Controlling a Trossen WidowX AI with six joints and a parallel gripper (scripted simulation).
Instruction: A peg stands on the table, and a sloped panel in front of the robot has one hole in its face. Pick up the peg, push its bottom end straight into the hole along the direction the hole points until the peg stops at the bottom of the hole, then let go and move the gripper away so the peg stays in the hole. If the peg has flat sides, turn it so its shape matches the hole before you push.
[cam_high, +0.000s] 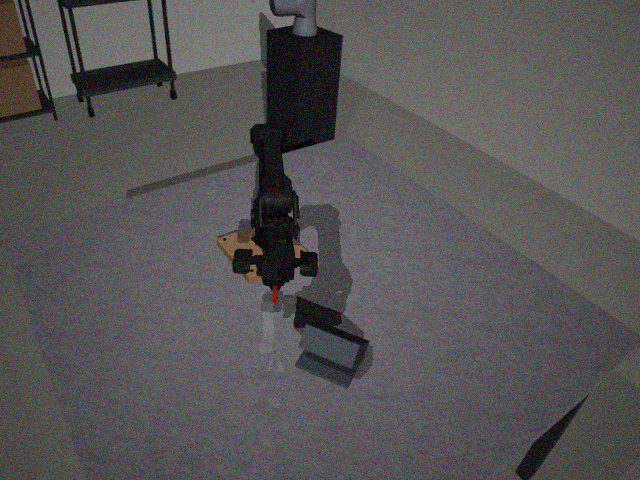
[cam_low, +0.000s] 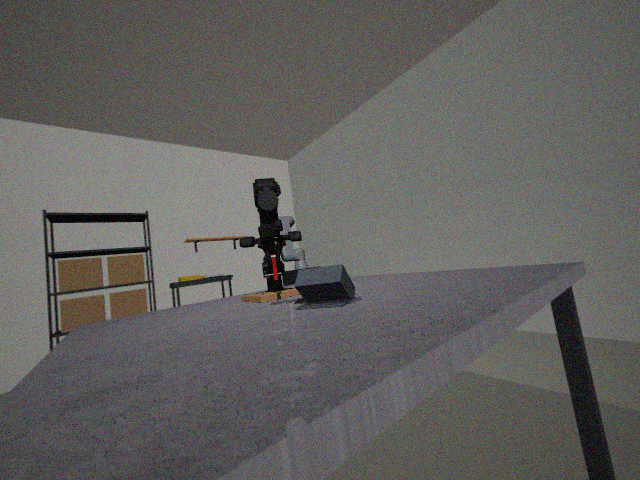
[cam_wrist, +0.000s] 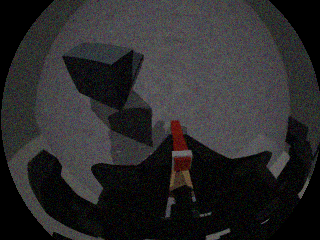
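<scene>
Right now the dark sloped panel is 170 mm ahead of my gripper tip, 40 mm to the left of it and 70 mm below it. From my gripper tip the other things lie so: red peg (20 mm above).
</scene>
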